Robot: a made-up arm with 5 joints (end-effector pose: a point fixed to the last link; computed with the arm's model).
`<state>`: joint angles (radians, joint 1 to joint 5).
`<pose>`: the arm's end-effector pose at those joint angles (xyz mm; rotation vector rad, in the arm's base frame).
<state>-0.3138 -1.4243 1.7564 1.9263 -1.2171</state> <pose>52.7 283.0 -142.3 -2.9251 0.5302 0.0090</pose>
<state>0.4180 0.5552 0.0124 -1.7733 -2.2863</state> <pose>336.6 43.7 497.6 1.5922 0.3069 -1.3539</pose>
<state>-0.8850 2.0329 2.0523 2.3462 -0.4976</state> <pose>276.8 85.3 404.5 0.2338 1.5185 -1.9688</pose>
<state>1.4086 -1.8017 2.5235 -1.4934 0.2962</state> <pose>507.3 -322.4 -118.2 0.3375 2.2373 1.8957</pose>
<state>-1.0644 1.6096 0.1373 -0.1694 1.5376</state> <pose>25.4 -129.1 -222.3 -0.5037 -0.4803 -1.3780</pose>
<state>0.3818 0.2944 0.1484 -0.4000 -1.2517</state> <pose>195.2 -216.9 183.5 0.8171 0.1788 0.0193</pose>
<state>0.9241 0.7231 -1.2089 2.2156 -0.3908</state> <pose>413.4 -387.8 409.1 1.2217 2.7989 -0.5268</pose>
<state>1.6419 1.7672 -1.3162 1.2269 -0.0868</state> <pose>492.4 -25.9 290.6 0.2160 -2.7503 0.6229</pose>
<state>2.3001 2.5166 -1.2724 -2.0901 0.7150</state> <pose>57.2 114.0 599.1 -1.8375 0.3970 0.9718</pose>
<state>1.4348 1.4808 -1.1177 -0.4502 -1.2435</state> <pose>137.1 -58.9 50.0 0.7868 -0.8431 0.7302</pose>
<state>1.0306 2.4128 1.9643 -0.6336 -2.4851</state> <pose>-86.8 -168.3 218.1 -0.8284 0.2542 0.8889</pose>
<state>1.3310 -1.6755 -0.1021 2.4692 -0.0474</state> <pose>60.8 -614.2 304.6 -1.3025 -0.6262 0.5865</pose>
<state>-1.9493 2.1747 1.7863 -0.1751 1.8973</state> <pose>-148.8 -16.3 -177.1 -1.8319 -0.2577 -1.5455</pose>
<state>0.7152 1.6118 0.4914 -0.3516 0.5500</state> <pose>61.7 -248.9 394.8 -1.5068 -1.3432 0.4374</pose>
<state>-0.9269 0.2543 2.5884 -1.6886 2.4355</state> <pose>126.2 -127.1 323.5 1.8261 1.4185 -0.3009</pose>
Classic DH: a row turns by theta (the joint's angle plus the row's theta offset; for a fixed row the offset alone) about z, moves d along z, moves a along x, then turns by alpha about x. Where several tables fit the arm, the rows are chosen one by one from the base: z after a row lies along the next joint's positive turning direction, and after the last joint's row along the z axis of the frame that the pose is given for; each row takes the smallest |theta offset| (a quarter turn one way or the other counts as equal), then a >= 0, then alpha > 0; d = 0 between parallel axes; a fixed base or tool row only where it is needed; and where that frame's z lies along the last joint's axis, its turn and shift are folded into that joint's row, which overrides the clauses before.
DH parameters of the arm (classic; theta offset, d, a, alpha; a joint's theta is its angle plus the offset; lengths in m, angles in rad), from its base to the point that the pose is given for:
base (fixed): -1.5708 0.0749 0 1.5708
joint 1: -1.5708 -0.2325 0.0512 -1.5708
joint 2: 1.5708 0.1084 0.1606 -1.5708
joint 3: 0 0.038 0.1137 1.5708
joint 4: 1.5708 0.132 0.0266 -1.5708
joint 5: -1.5708 0.2988 0.0949 -1.5708
tool (fixed): 1.5708 -0.0588 0 0

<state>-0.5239 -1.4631 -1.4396 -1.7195 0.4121</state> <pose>556.3 -287.0 -42.5 -0.2584 -2.9962 0.7581</pose>
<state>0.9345 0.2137 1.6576 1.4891 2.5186</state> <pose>532.6 -277.4 44.6 -1.3067 -2.0029 0.1394</pose>
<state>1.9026 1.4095 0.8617 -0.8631 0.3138</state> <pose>17.6 369.2 292.6 -2.8967 -0.1410 0.9070</pose>
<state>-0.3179 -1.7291 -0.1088 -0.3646 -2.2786</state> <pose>370.0 -89.9 -21.8 1.3427 1.2697 -2.1102</pose>
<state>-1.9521 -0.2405 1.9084 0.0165 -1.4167</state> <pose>518.4 247.8 -97.8 -1.5894 0.4313 -2.2669</pose>
